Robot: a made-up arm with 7 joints.
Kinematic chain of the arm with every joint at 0, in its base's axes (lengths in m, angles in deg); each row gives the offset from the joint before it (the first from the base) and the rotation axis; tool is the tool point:
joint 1: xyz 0 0 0.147 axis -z
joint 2: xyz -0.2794 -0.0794 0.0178 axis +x
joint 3: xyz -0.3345 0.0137 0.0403 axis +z
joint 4: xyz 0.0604 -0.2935 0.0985 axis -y
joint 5: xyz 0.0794 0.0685 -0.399 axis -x
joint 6: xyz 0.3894 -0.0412 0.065 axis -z
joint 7: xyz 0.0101 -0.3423 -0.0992 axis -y
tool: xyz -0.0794 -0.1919 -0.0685
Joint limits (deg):
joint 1: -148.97..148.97
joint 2: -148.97..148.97
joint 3: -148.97..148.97
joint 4: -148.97..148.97
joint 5: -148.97..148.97
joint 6: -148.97..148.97
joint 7: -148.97..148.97
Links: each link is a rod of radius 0.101 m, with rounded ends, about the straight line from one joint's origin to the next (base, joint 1, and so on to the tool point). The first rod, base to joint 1, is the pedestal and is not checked.
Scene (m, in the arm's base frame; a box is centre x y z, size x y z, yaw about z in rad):
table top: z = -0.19
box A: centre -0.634 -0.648 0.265 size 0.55 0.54 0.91 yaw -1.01
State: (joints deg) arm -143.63 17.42 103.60 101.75 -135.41 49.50 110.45
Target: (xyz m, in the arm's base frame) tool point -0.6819 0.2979 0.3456
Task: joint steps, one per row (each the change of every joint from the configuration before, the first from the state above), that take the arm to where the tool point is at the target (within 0.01 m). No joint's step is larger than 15 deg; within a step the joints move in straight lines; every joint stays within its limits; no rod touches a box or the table.
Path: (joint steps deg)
1: 12.35 8.70 -0.46 11.81 1.58 -3.58 -0.62
2: 12.35 8.70 -0.46 11.80 1.58 -3.58 -0.62
3: 12.35 8.71 -0.45 11.80 1.58 -3.59 -0.63
4: 12.35 8.70 -0.46 11.81 1.58 -3.58 -0.62
5: 4.28 -11.27 -9.37 -14.02 7.06 -0.89 2.11
6: 4.29 -11.27 -9.36 -14.02 7.05 -0.89 2.11
7: 4.28 -11.27 -9.37 -14.02 7.05 -0.90 2.11
8: 4.28 -11.27 -9.36 -14.02 7.05 -0.89 2.12
9: 4.29 -11.27 -9.37 -14.03 7.05 -0.89 2.11

